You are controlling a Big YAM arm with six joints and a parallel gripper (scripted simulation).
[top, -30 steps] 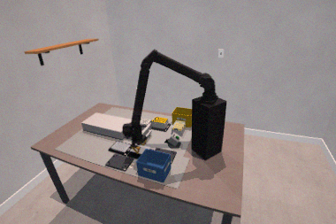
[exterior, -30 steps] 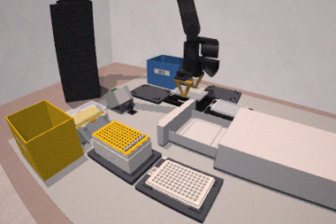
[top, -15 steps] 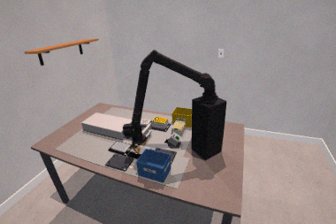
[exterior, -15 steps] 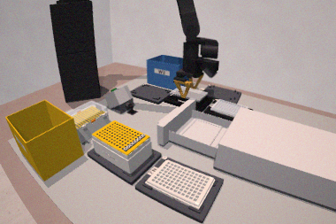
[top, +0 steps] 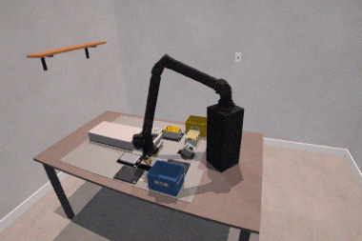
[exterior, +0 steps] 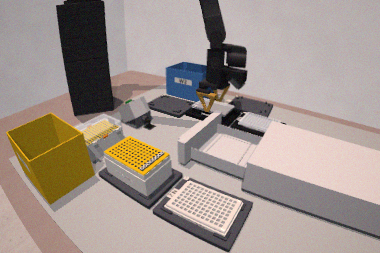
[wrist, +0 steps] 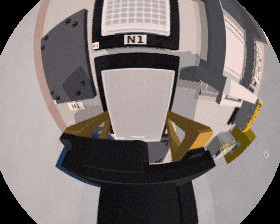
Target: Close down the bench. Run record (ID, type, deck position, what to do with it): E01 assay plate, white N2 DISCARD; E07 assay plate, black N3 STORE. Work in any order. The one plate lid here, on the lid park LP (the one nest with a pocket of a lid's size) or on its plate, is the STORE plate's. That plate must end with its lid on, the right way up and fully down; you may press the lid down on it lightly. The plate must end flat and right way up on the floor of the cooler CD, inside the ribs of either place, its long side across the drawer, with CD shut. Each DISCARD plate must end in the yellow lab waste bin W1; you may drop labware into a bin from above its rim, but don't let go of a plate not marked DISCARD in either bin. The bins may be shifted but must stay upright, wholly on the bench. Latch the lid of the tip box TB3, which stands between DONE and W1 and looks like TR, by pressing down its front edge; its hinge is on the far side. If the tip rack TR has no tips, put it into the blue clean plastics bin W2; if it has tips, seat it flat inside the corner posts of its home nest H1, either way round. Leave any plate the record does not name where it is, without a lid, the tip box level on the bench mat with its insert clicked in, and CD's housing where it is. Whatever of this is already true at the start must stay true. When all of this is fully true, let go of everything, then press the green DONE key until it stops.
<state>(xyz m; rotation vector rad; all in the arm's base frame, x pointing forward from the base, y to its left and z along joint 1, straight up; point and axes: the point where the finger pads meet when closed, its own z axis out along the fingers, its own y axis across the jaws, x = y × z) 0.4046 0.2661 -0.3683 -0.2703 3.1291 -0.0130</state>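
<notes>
The plate lid is right at my hand. Also, from my hand: dark lid park nest (160 mm behind, 60 mm to the right, 30 mm below); black slab (30 mm below); black plate (20 mm below).
</notes>
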